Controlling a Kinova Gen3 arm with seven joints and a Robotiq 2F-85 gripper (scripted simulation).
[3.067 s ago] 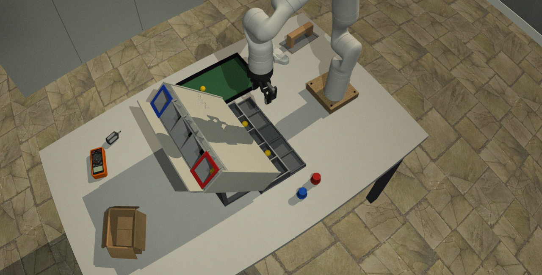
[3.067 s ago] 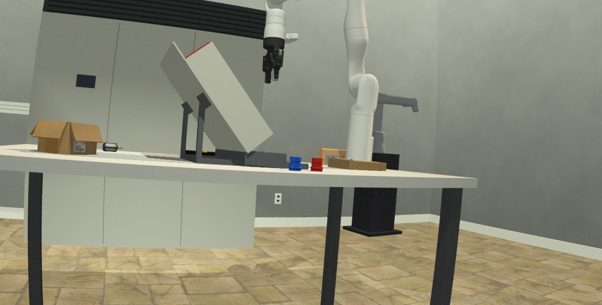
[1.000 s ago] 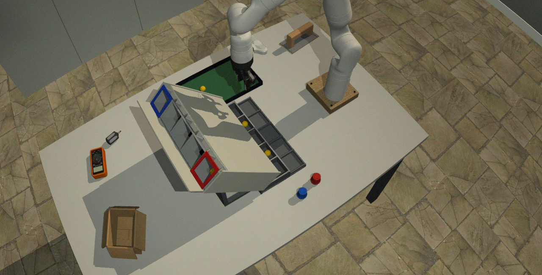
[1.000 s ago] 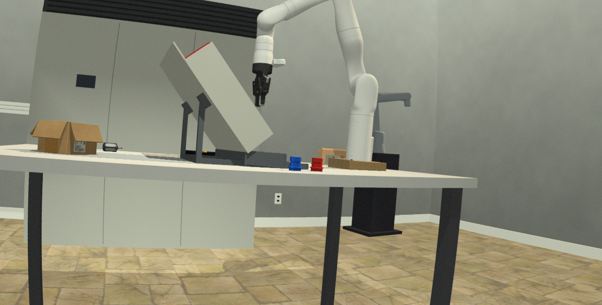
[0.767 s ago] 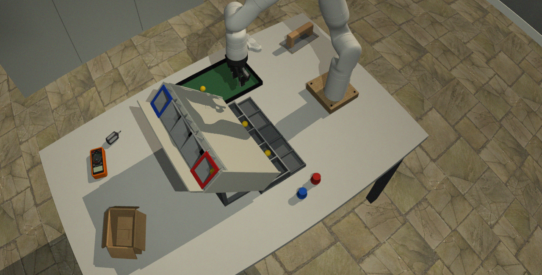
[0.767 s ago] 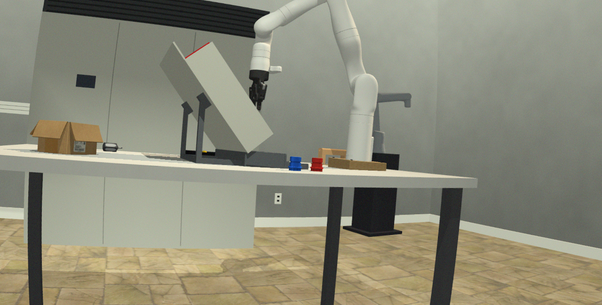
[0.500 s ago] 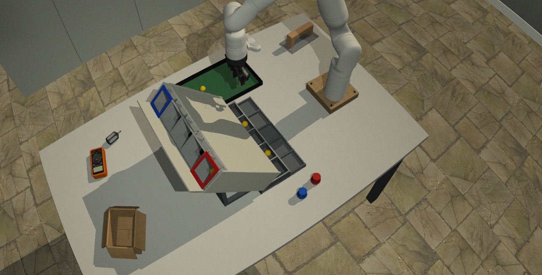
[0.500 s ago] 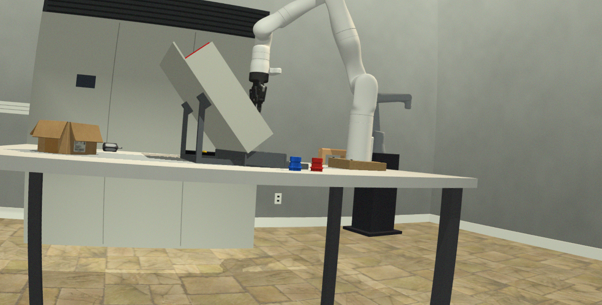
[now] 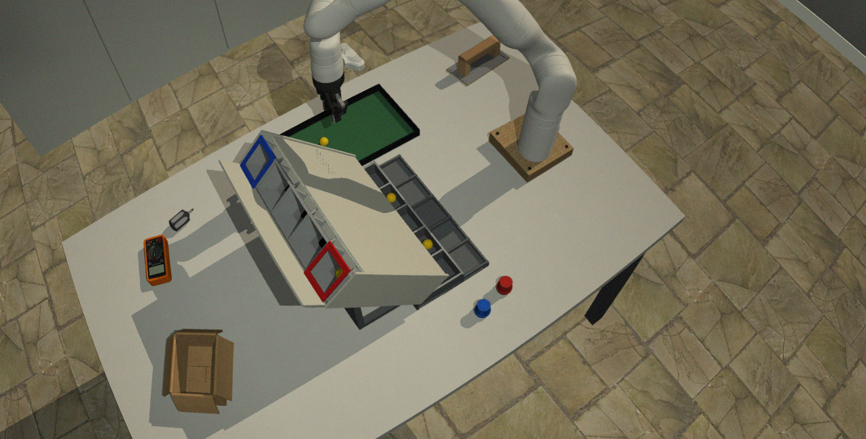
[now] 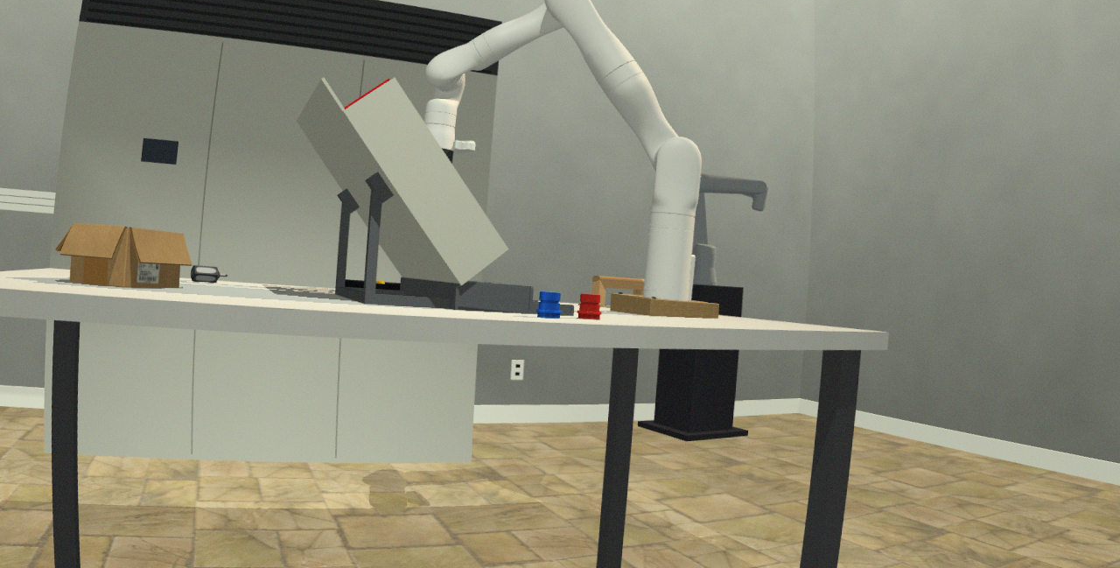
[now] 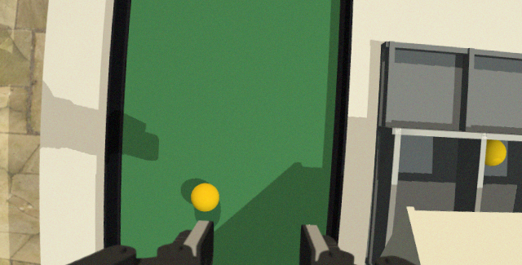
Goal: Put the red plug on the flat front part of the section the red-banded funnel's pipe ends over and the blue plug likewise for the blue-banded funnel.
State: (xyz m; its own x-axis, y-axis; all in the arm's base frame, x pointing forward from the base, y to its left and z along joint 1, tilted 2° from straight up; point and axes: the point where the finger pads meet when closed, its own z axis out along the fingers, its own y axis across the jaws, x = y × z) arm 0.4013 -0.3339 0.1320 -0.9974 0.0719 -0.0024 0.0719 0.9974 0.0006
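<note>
My hand is 3 cm past the green marble tray, 4 cm to the left of it and 18 cm above it. Round my hand: orange multimeter (58 cm ahead, 4 cm to the right, 17 cm below); dark object (46 cm ahead, 10 cm to the right, 17 cm below); beige cover (12 cm ahead, 28 cm to the left, 2 cm above).
</note>
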